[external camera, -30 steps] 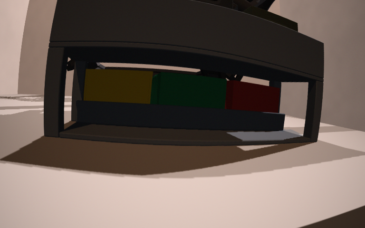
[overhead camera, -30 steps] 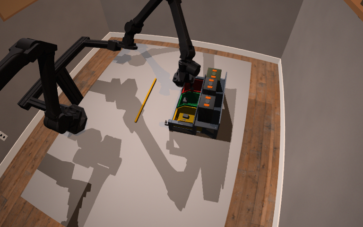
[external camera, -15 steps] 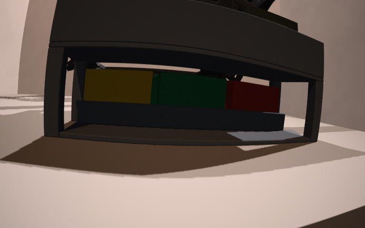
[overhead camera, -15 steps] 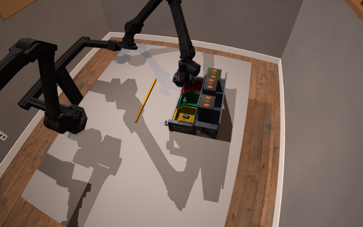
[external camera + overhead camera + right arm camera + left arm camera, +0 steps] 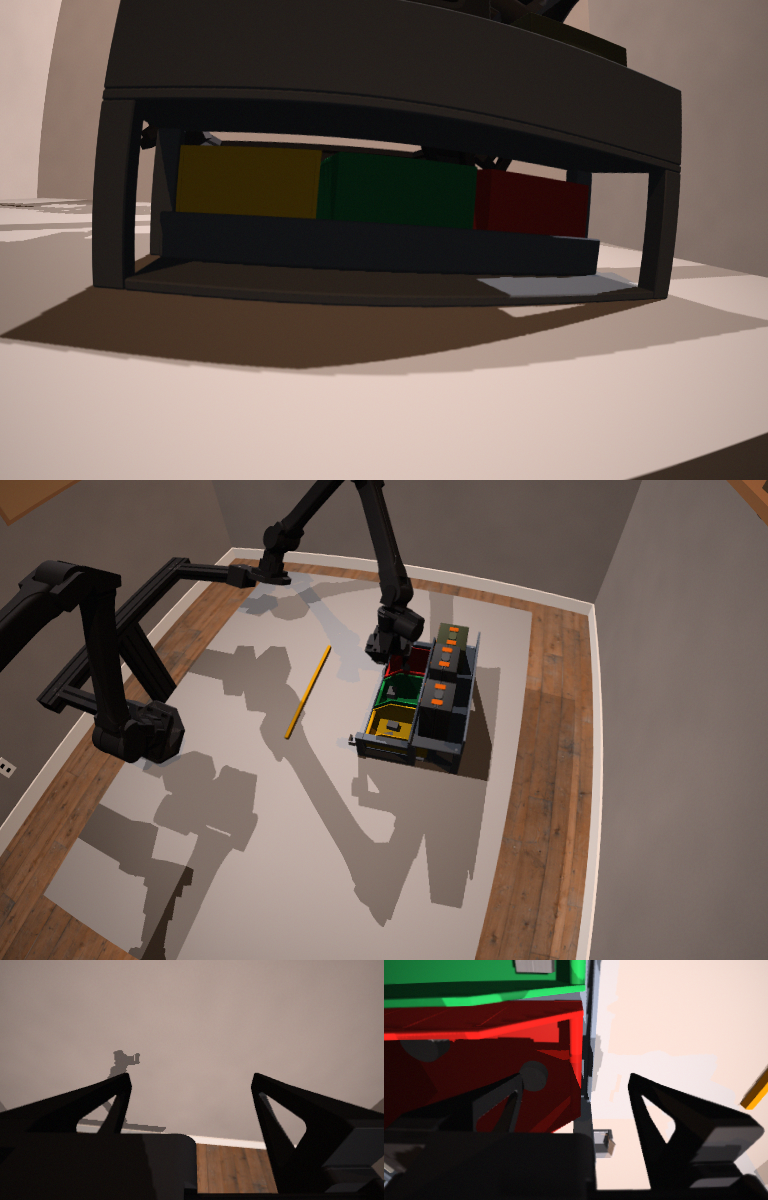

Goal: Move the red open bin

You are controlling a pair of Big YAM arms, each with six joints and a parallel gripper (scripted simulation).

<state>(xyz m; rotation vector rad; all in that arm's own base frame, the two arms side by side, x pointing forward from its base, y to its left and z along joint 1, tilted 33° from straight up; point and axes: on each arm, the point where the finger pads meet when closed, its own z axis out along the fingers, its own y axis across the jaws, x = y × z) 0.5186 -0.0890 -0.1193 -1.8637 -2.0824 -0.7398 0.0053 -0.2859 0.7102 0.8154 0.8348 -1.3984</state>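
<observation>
My left hand is 8 cm short of the red open bin and 1 cm above it. Round my left hand: grey shelf (11 cm ahead, 11 cm to the right, 1 cm above); green bin (8 cm ahead, 11 cm to the right, 1 cm below).
</observation>
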